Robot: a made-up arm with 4 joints. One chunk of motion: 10 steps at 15 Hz.
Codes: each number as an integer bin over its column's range. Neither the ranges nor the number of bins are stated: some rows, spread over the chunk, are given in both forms.
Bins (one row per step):
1: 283 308 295 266 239 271
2: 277 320 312 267 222 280
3: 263 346 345 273 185 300
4: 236 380 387 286 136 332
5: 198 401 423 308 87 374
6: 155 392 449 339 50 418
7: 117 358 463 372 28 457
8: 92 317 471 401 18 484
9: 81 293 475 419 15 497
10: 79 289 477 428 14 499
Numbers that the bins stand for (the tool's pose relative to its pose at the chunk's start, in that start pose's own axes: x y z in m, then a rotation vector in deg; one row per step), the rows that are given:
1: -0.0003 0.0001 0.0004 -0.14 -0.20 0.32
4: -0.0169 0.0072 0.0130 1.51 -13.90 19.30
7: -0.0588 0.0050 0.0234 8.58 -28.27 58.20
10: -0.0722 -0.0017 0.0253 13.18 -30.14 71.27
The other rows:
2: -0.0024 0.0013 0.0027 -0.05 -2.46 3.12
3: -0.0074 0.0039 0.0073 0.44 -7.38 9.35
5: -0.0303 0.0092 0.0179 3.32 -20.42 32.37
6: -0.0454 0.0084 0.0215 5.86 -25.35 46.06
8: -0.0676 0.0010 0.0245 10.96 -29.60 66.60
9: -0.0715 -0.0013 0.0251 12.44 -30.00 70.64

